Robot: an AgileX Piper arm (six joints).
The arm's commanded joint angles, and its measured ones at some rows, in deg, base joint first. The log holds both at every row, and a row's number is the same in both.
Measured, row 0:
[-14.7 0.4 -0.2 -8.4 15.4 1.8]
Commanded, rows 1 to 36:
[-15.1 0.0 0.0 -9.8 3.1 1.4]
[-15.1 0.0 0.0 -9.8 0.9 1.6]
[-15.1 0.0 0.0 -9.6 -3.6 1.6]
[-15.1 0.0 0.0 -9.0 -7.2 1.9]
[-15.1 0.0 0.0 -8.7 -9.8 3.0]
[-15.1 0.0 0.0 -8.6 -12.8 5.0]
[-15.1 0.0 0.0 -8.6 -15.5 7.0]
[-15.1 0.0 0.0 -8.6 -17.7 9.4]
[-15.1 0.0 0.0 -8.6 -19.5 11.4]
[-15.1 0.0 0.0 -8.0 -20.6 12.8]
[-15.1 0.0 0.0 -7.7 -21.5 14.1]
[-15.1 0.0 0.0 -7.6 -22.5 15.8]
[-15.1 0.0 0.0 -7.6 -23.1 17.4]
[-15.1 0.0 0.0 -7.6 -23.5 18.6]
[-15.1 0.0 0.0 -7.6 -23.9 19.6]
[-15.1 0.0 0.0 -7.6 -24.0 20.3]
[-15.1 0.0 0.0 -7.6 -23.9 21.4]
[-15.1 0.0 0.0 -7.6 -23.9 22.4]
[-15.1 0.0 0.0 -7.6 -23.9 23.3]
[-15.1 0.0 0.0 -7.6 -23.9 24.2]
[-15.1 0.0 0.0 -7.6 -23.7 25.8]
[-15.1 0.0 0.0 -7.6 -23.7 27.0]
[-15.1 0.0 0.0 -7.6 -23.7 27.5]
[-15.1 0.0 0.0 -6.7 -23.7 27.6]
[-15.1 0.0 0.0 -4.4 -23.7 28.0]
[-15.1 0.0 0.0 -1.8 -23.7 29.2]
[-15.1 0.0 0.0 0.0 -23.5 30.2]
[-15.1 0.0 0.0 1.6 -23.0 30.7]
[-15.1 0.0 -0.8 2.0 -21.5 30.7]
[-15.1 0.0 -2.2 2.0 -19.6 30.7]
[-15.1 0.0 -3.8 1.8 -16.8 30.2]
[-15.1 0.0 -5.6 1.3 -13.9 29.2]
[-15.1 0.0 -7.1 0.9 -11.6 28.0]
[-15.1 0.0 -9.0 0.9 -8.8 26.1]
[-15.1 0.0 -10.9 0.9 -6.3 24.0]
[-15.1 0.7 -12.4 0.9 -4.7 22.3]
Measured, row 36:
[-14.7 0.3 -6.2 1.3 -12.9 28.3]
